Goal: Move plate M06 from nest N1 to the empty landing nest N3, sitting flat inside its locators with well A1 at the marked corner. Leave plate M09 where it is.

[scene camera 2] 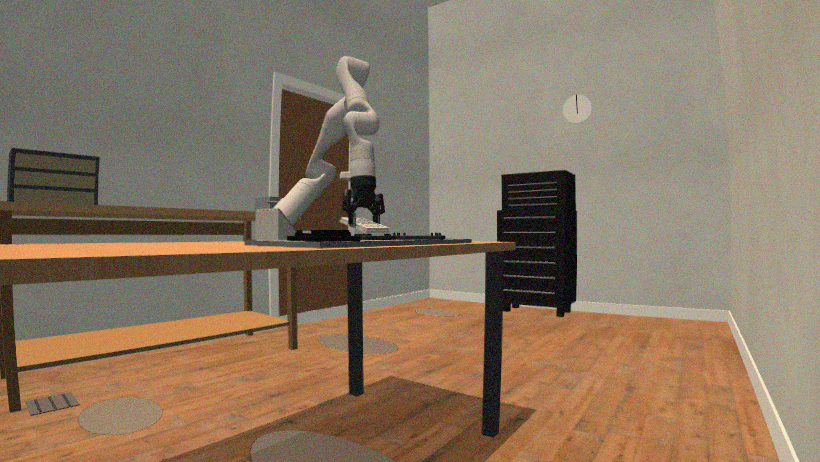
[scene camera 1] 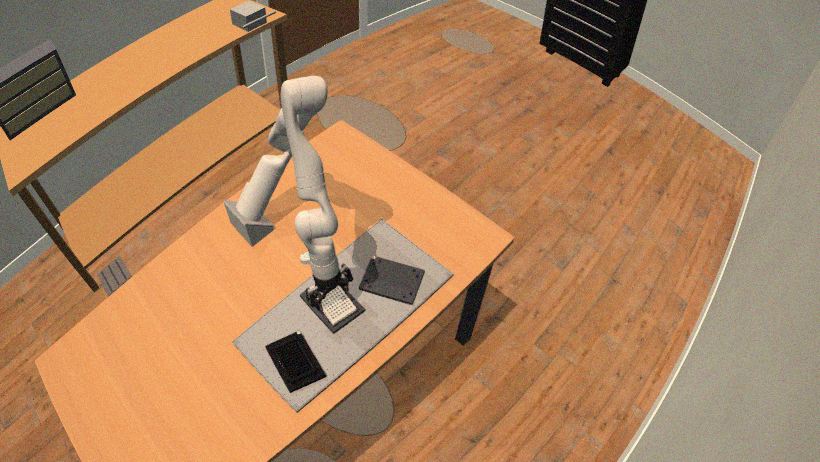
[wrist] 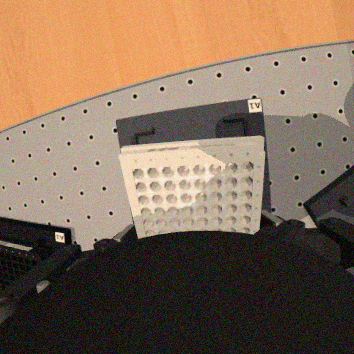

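Note:
A white well plate [scene camera 1: 339, 305] [scene camera 2: 372, 226] [wrist: 200, 190], taken as M06, is tilted in scene camera 2 over the middle dark nest [scene camera 1: 356, 310] [wrist: 185, 122], its far edge raised in the wrist view. My gripper [scene camera 1: 331, 289] [scene camera 2: 364, 221] [wrist: 197, 230] points down with fingers wide apart, one against each side of the plate, which is wedged between them. The near part of the plate is hidden. The empty nest [scene camera 1: 393, 281] [scene camera 2: 424, 236] stands right of it in scene camera 1. A black plate [scene camera 1: 295, 361] [wrist: 15, 262], taken as M09, sits in the front-left nest. Nest labels cannot be read.
The nests stand on a grey perforated board [scene camera 1: 252, 342] [wrist: 90, 112] on the wooden table [scene camera 1: 172, 321] [scene camera 2: 172, 261]. The front-left nest and the empty nest flank the gripper closely. A long shelf bench [scene camera 1: 143, 51] stands behind the arm, and a black drawer cabinet [scene camera 1: 591, 34] [scene camera 2: 536, 241] stands farther away.

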